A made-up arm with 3 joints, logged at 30 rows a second.
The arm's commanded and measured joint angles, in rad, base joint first. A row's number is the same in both.
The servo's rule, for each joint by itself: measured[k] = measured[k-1] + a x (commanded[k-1-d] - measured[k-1]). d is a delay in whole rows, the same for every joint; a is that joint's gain. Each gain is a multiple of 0.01, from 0.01 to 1. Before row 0 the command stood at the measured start. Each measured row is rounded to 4 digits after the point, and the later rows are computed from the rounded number. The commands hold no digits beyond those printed.
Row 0, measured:
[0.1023, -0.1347, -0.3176]
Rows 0 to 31, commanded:
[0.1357, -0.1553, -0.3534]
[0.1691, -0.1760, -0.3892]
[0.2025, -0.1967, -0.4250]
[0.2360, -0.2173, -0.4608]
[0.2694, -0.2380, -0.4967]
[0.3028, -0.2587, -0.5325]
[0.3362, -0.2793, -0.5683]
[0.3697, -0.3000, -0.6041]
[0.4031, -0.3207, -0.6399]
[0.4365, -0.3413, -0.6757]
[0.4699, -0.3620, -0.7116]
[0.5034, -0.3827, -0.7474]
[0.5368, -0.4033, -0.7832]
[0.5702, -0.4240, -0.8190]
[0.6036, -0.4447, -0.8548]
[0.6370, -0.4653, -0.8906]
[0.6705, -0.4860, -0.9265]
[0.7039, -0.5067, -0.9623]
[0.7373, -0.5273, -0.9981]
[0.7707, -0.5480, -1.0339]
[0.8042, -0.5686, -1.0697]
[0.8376, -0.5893, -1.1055]
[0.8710, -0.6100, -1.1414]
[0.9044, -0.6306, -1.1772]
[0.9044, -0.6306, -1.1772]
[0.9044, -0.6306, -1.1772]
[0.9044, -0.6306, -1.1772]
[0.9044, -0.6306, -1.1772]
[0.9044, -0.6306, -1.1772]
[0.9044, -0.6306, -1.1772]
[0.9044, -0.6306, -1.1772]
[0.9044, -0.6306, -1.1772]
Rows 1 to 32, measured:
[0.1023, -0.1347, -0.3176]
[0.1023, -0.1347, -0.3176]
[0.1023, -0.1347, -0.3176]
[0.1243, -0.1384, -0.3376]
[0.1539, -0.1452, -0.3665]
[0.1860, -0.1545, -0.3993]
[0.2190, -0.1658, -0.4337]
[0.2523, -0.1788, -0.4690]
[0.2856, -0.1932, -0.5046]
[0.3190, -0.2087, -0.5403]
[0.3525, -0.2251, -0.5760]
[0.3859, -0.2423, -0.6118]
[0.4193, -0.2601, -0.6476]
[0.4527, -0.2784, -0.6834]
[0.4862, -0.2972, -0.7192]
[0.5196, -0.3163, -0.7550]
[0.5530, -0.3357, -0.7908]
[0.5864, -0.3553, -0.8266]
[0.6198, -0.3751, -0.8624]
[0.6533, -0.3951, -0.8983]
[0.6867, -0.4152, -0.9341]
[0.7201, -0.4354, -0.9699]
[0.7535, -0.4557, -1.0057]
[0.7870, -0.4760, -1.0415]
[0.8204, -0.4964, -1.0773]
[0.8538, -0.5168, -1.1132]
[0.8872, -0.5373, -1.1490]
[0.8986, -0.5541, -1.1648]
[0.9024, -0.5679, -1.1717]
[0.9037, -0.5792, -1.1748]
[0.9042, -0.5885, -1.1761]
[0.9043, -0.5961, -1.1767]
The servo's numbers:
d 3
a 0.66 0.18 0.56

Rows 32 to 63, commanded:
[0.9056, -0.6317, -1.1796]
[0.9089, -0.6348, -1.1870]
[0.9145, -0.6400, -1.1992]
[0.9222, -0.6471, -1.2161]
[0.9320, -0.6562, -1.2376]
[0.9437, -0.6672, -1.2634]
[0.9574, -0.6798, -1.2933]
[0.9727, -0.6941, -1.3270]
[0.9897, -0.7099, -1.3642]
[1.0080, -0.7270, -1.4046]
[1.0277, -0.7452, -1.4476]
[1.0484, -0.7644, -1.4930]
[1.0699, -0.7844, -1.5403]
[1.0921, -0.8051, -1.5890]
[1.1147, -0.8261, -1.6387]
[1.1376, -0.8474, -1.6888]
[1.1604, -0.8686, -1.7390]
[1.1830, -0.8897, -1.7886]
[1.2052, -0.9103, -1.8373]
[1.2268, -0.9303, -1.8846]
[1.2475, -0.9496, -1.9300]
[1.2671, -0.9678, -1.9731]
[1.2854, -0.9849, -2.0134]
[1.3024, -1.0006, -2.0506]
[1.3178, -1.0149, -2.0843]
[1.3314, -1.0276, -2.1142]
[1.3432, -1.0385, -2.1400]
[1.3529, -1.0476, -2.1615]
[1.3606, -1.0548, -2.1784]
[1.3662, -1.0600, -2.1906]
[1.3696, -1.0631, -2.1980]
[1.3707, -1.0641, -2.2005]
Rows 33 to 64, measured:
[0.9044, -0.6023, -1.1770]
[0.9044, -0.6074, -1.1771]
[0.9044, -0.6116, -1.1772]
[0.9052, -0.6152, -1.1785]
[0.9076, -0.6187, -1.1833]
[0.9122, -0.6225, -1.1922]
[0.9188, -0.6269, -1.2056]
[0.9275, -0.6322, -1.2235]
[0.9382, -0.6385, -1.2458]
[0.9509, -0.6459, -1.2724]
[0.9653, -0.6546, -1.3030]
[0.9814, -0.6646, -1.3373]
[0.9990, -0.6758, -1.3750]
[1.0179, -0.6883, -1.4157]
[1.0380, -0.7020, -1.4590]
[1.0591, -0.7168, -1.5045]
[1.0809, -0.7327, -1.5518]
[1.1032, -0.7495, -1.6005]
[1.1259, -0.7671, -1.6499]
[1.1487, -0.7854, -1.6998]
[1.1713, -0.8042, -1.7495]
[1.1937, -0.8233, -1.7987]
[1.2155, -0.8426, -1.8468]
[1.2366, -0.8619, -1.8934]
[1.2567, -0.8810, -1.9380]
[1.2756, -0.8997, -1.9802]
[1.2933, -0.9179, -2.0196]
[1.3095, -0.9354, -2.0558]
[1.3240, -0.9520, -2.0885]
[1.3367, -0.9676, -2.1173]
[1.3474, -0.9820, -2.1421]
[1.3561, -0.9951, -2.1624]

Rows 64 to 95, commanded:
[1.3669, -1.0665, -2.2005]
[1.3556, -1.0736, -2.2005]
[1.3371, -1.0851, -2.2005]
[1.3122, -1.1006, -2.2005]
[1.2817, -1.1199, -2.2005]
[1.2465, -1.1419, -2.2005]
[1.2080, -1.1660, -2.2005]
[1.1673, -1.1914, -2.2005]
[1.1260, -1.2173, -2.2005]
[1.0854, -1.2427, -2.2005]
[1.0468, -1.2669, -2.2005]
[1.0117, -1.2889, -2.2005]
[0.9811, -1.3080, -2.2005]
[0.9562, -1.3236, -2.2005]
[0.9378, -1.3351, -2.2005]
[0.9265, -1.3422, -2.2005]
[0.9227, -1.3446, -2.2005]
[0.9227, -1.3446, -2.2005]
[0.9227, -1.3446, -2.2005]
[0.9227, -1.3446, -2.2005]
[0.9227, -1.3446, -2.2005]
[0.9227, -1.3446, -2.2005]
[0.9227, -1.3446, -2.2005]
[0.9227, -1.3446, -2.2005]
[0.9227, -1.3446, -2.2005]
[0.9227, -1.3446, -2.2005]
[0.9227, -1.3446, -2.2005]
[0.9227, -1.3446, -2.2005]
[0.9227, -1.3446, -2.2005]
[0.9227, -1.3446, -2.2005]
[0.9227, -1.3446, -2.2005]
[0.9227, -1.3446, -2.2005]
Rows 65 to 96, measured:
[1.3628, -1.0068, -2.1782]
[1.3673, -1.0169, -2.1893]
[1.3695, -1.0254, -2.1956]
[1.3678, -1.0328, -2.1983]
[1.3597, -1.0401, -2.1995]
[1.3448, -1.0482, -2.2001]
[1.3233, -1.0576, -2.2003]
[1.2958, -1.0688, -2.2004]
[1.2633, -1.0820, -2.2005]
[1.2268, -1.0971, -2.2005]
[1.1875, -1.1141, -2.2005]
[1.1469, -1.1327, -2.2005]
[1.1063, -1.1525, -2.2005]
[1.0670, -1.1731, -2.2005]
[1.0305, -1.1939, -2.2005]
[0.9979, -1.2144, -2.2005]
[0.9704, -1.2341, -2.2005]
[0.9489, -1.2523, -2.2005]
[0.9341, -1.2685, -2.2005]
[0.9266, -1.2822, -2.2005]
[0.9240, -1.2934, -2.2005]
[0.9231, -1.3026, -2.2005]
[0.9228, -1.3102, -2.2005]
[0.9227, -1.3164, -2.2005]
[0.9227, -1.3215, -2.2005]
[0.9227, -1.3257, -2.2005]
[0.9227, -1.3291, -2.2005]
[0.9227, -1.3319, -2.2005]
[0.9227, -1.3342, -2.2005]
[0.9227, -1.3361, -2.2005]
[0.9227, -1.3376, -2.2005]
[0.9227, -1.3389, -2.2005]

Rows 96 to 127, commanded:
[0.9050, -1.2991, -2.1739]
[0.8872, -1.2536, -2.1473]
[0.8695, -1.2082, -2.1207]
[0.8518, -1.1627, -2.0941]
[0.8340, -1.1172, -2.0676]
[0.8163, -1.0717, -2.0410]
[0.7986, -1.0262, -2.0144]
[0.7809, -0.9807, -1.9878]
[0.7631, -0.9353, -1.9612]
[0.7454, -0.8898, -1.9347]
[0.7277, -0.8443, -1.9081]
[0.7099, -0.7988, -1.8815]
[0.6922, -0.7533, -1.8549]
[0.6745, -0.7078, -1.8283]
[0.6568, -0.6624, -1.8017]
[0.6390, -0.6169, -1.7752]
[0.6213, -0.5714, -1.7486]
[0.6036, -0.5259, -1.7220]
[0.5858, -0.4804, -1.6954]
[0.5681, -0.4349, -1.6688]
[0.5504, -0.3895, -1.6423]
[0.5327, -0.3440, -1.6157]
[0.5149, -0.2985, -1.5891]
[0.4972, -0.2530, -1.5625]
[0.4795, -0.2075, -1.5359]
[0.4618, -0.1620, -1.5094]
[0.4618, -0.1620, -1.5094]
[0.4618, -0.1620, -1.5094]
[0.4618, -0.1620, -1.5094]
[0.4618, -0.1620, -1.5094]
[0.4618, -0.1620, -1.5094]
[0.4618, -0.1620, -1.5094]
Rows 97 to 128, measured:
[0.9227, -1.3399, -2.2005]
[0.9227, -1.3407, -2.2005]
[0.9227, -1.3414, -2.2005]
[0.9110, -1.3338, -2.1856]
[0.8953, -1.3194, -2.1642]
[0.8783, -1.2994, -2.1398]
[0.8608, -1.2748, -2.1142]
[0.8431, -1.2464, -2.0881]
[0.8254, -1.2150, -2.0617]
[0.8077, -1.1810, -2.0352]
[0.7900, -1.1449, -2.0087]
[0.7722, -1.1072, -1.9821]
[0.7545, -1.0681, -1.9556]
[0.7368, -1.0278, -1.9290]
[0.7190, -0.9866, -1.9024]
[0.7013, -0.9446, -1.8758]
[0.6836, -0.9020, -1.8492]
[0.6659, -0.8589, -1.8226]
[0.6481, -0.8153, -1.7961]
[0.6304, -0.7714, -1.7695]
[0.6127, -0.7272, -1.7429]
[0.5949, -0.6828, -1.7163]
[0.5772, -0.6382, -1.6897]
[0.5595, -0.5934, -1.6632]
[0.5418, -0.5485, -1.6366]
[0.5240, -0.5035, -1.6100]
[0.5063, -0.4584, -1.5834]
[0.4886, -0.4132, -1.5568]
[0.4709, -0.3680, -1.5303]
[0.4649, -0.3309, -1.5186]
[0.4629, -0.3005, -1.5134]
[0.4622, -0.2756, -1.5112]

